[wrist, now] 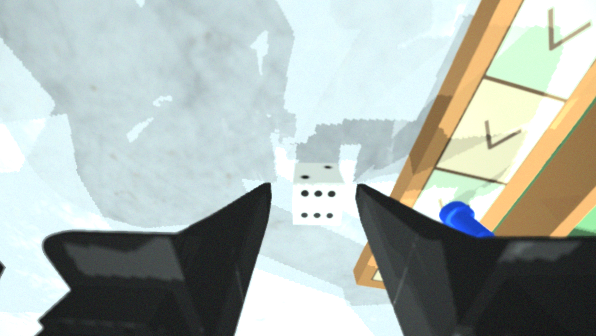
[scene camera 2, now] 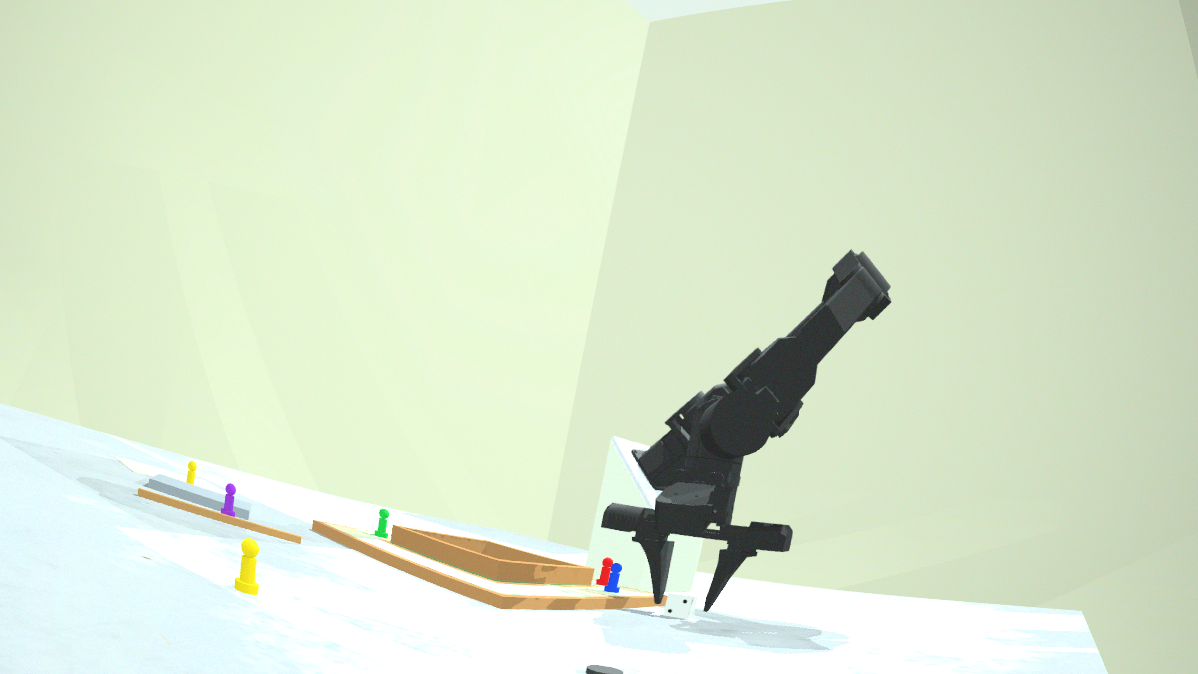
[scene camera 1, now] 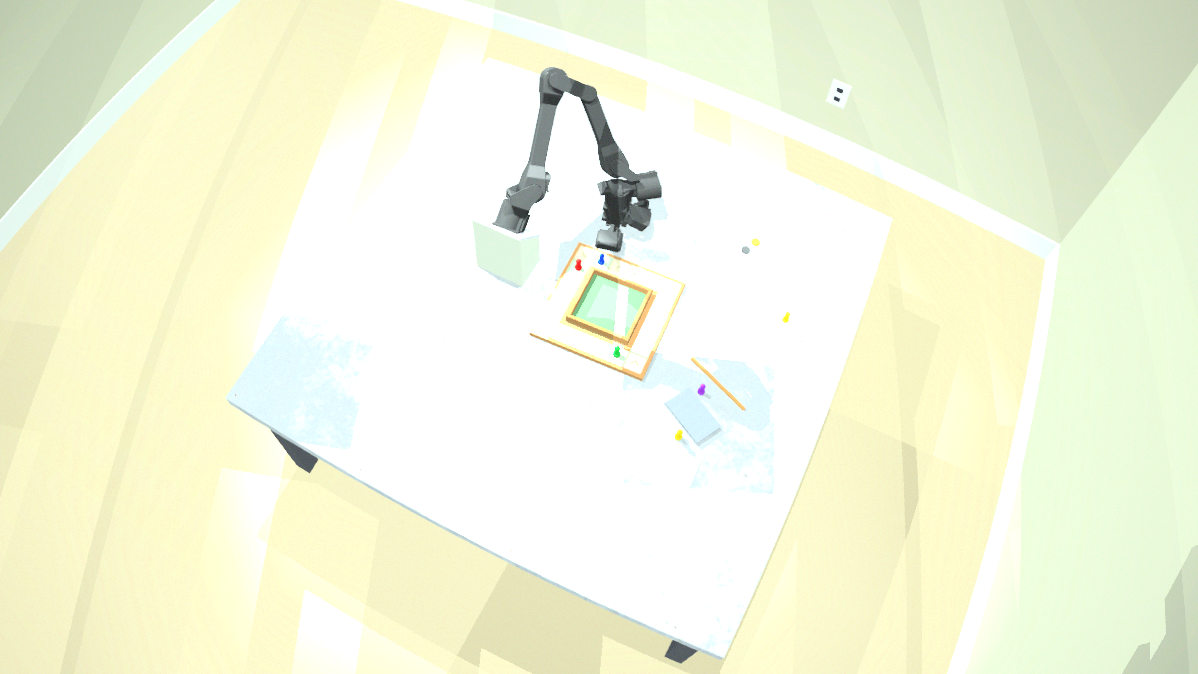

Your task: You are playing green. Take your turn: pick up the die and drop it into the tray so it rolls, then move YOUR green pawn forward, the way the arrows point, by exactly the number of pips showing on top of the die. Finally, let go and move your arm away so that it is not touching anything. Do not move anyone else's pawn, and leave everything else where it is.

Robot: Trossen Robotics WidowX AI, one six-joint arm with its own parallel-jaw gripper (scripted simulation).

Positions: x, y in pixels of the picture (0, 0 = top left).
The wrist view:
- my gripper: 313, 190
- blue pawn: 457, 214
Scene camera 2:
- my gripper: 681, 607
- grey slab: 168, 485
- stick: 204, 512
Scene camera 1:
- my gripper: 612, 237
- grey slab: 686, 407
